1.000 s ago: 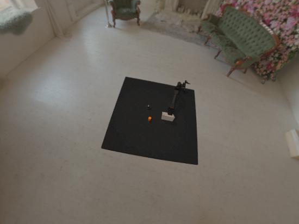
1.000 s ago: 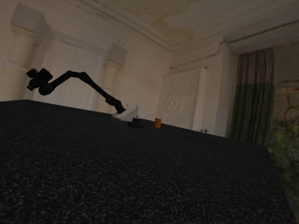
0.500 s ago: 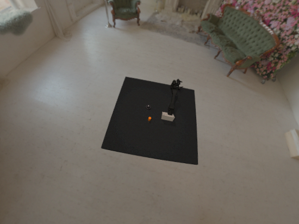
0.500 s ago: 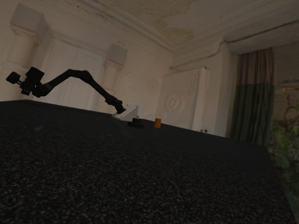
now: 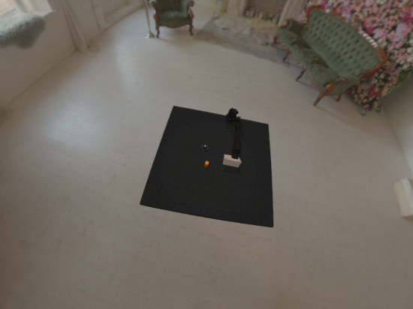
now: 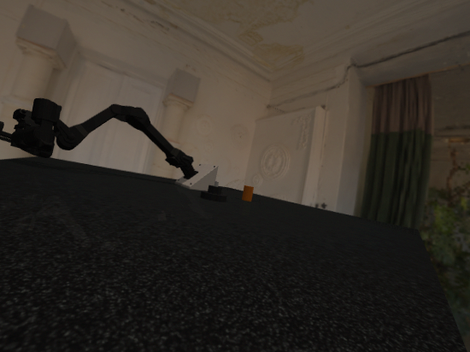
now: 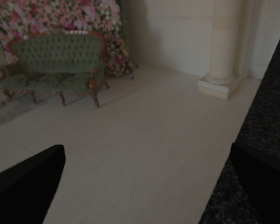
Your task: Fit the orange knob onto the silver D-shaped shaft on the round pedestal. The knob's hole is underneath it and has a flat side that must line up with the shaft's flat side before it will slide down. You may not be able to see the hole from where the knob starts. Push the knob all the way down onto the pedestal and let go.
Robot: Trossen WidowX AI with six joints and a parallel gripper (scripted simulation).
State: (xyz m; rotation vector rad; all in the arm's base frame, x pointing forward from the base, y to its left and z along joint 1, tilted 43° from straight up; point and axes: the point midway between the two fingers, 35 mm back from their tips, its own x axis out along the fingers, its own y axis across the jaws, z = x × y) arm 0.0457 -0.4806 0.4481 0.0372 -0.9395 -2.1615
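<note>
The orange knob lies 82 cm to the left of my gripper tip and 26 cm ahead of it. Round my gripper tip: dark round pedestal 62 cm to the left, 32 cm ahead, 1 cm below.
</note>
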